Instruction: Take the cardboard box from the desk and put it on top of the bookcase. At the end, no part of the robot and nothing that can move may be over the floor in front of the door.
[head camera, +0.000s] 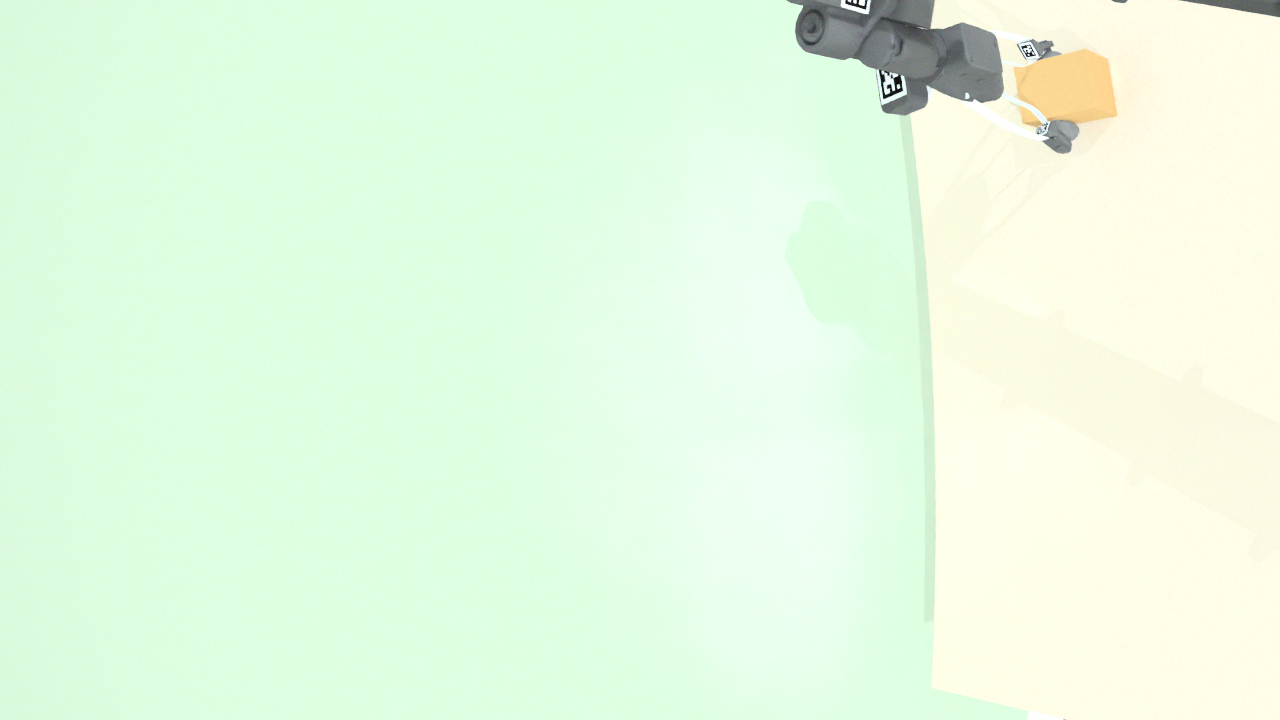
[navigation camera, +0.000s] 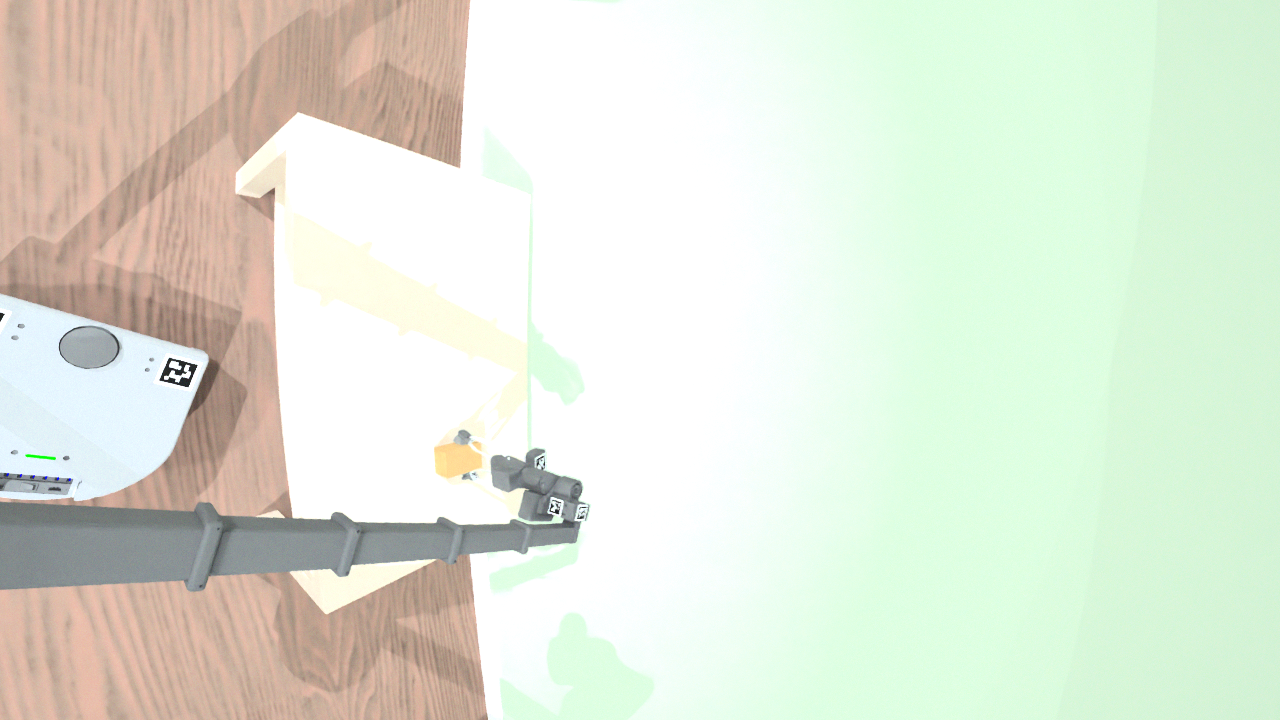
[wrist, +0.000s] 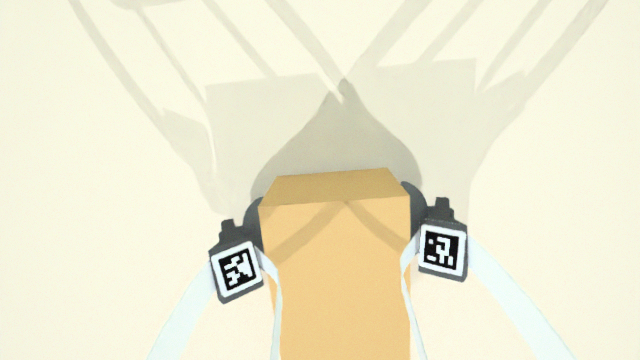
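Where they show: gripper, fingertip midpoint: (wrist: 334, 215); robot's base at its link origin: (navigation camera: 91, 345).
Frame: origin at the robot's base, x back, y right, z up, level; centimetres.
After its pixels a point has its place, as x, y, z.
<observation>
The cardboard box (head camera: 1069, 87) {3.0, 58.7, 50.3} (navigation camera: 458, 459) {2.8, 58.9, 50.3} (wrist: 345, 300) {2.9, 60.6, 50.4} is an orange-tan block. My gripper (head camera: 1056, 92) {2.0, 62.5, 45.1} (navigation camera: 467, 456) {2.0, 62.5, 45.1} (wrist: 334, 215) {2.0, 62.5, 45.1} is shut on it, with one dark fingertip pressed to each side. The box is over the cream top of a piece of furniture (head camera: 1074, 608) {-47.6, 44.2, 45.1} (navigation camera: 384, 214) {-39.5, 27.6, 45.1} (wrist: 75, 250) {-12.7, 55.3, 45.1} that stands against the wall. Shadows lie close around the box in the wrist view. I cannot tell whether its underside touches the cream top, or whether this furniture is the desk or the bookcase. The box's near end is cut off in the wrist view.
My telescoping arm (navigation camera: 268, 541) {9.3, 15.9, 80.9} reaches across one end of the furniture towards the pale green wall (head camera: 358, 358) {-32.3, 84.6, 106.8} (navigation camera: 805, 358) {-34.2, 83.8, 115.1}. My base (navigation camera: 107, 402) {8.2, 5.1, 16.0} stands on the wood floor (navigation camera: 116, 80) {-51.1, -16.8, 0.1}, beside the furniture's long front edge. The door does not show.
</observation>
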